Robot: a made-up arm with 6 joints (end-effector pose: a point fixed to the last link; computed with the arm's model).
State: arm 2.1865 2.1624 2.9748 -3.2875 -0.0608 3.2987
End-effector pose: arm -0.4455 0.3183 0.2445 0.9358 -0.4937 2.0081
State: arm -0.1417 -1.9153 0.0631 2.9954 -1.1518 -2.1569
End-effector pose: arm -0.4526 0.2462 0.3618 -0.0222 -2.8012 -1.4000
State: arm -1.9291 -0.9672 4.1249 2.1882 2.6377 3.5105
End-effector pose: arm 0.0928 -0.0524 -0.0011 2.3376 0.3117 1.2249
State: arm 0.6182 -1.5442 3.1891 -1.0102 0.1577 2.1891
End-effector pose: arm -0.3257 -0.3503 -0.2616 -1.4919 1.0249 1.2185
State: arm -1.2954 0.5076 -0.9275 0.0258 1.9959 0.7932
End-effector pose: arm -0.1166 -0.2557 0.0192 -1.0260 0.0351 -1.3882
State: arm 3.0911 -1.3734 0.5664 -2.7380 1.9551 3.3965
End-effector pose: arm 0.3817 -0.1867 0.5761 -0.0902 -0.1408 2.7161
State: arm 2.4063 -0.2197 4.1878 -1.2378 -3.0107 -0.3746
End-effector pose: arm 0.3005 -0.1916 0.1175 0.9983 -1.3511 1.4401
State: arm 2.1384 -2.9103 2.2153 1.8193 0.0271 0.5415
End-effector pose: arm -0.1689 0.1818 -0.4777 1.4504 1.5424 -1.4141
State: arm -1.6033 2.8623 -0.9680 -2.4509 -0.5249 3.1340
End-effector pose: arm 0.1446 0.1340 0.1502 2.3320 1.4838 0.7117
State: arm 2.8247 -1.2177 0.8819 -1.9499 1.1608 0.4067
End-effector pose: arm 0.3153 -0.1742 0.6568 -2.0107 -1.7095 -0.4260
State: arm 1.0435 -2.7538 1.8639 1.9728 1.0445 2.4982
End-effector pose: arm -0.0576 0.0424 -0.5800 0.3400 2.5022 -1.0012
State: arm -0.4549 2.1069 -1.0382 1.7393 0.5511 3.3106
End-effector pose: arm -0.0884 0.0772 -0.2196 -0.9580 -1.9012 1.3147
